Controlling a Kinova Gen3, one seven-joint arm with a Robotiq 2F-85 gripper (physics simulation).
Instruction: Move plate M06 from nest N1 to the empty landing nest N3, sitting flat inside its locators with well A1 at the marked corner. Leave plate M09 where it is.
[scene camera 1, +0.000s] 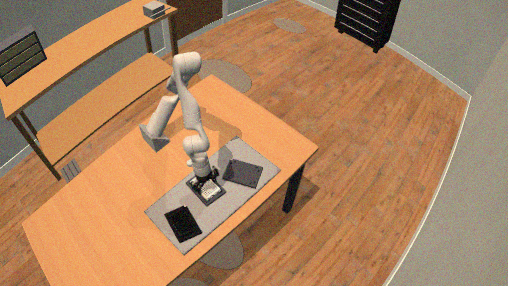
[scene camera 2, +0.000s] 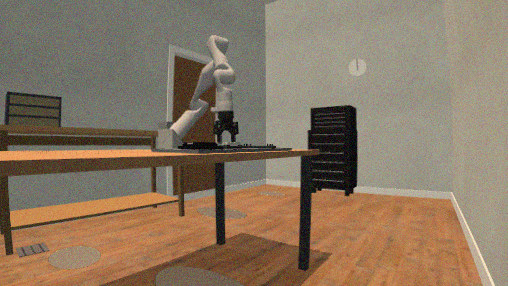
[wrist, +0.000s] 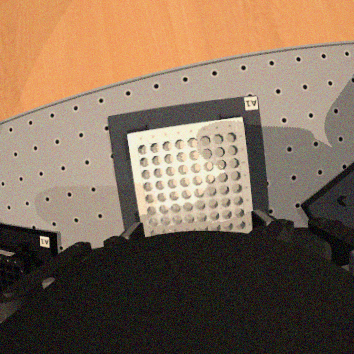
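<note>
The pale plate M06 (scene camera 1: 210, 190) (wrist: 192, 180) lies level at the middle nest (scene camera 1: 207, 202) (wrist: 175, 117), roughly square to it. The nest's A1 label shows beyond the plate's top right corner in the wrist view. Dark locators show along the plate's far edge there. The near edge is hidden by the gripper, and I cannot tell whether the plate rests flat. My gripper (scene camera 1: 205, 182) (scene camera 2: 226, 141) (wrist: 197, 228) is shut on plate M06, one finger at each side. The black plate M09 (scene camera 1: 183, 225) (wrist: 11, 262) sits in the left nest. The right nest (scene camera 1: 245, 172) (wrist: 335, 200) holds no plate and stands turned.
The grey perforated board (scene camera 1: 160, 212) (wrist: 75, 160) carries all the nests on the wooden table (scene camera 1: 90, 220) (scene camera 2: 100, 155). The left nest and right nest stand close on either side of the gripper. A shelf bench (scene camera 1: 75, 50) stands behind the table, and a black drawer cabinet (scene camera 2: 334, 150) is on the floor.
</note>
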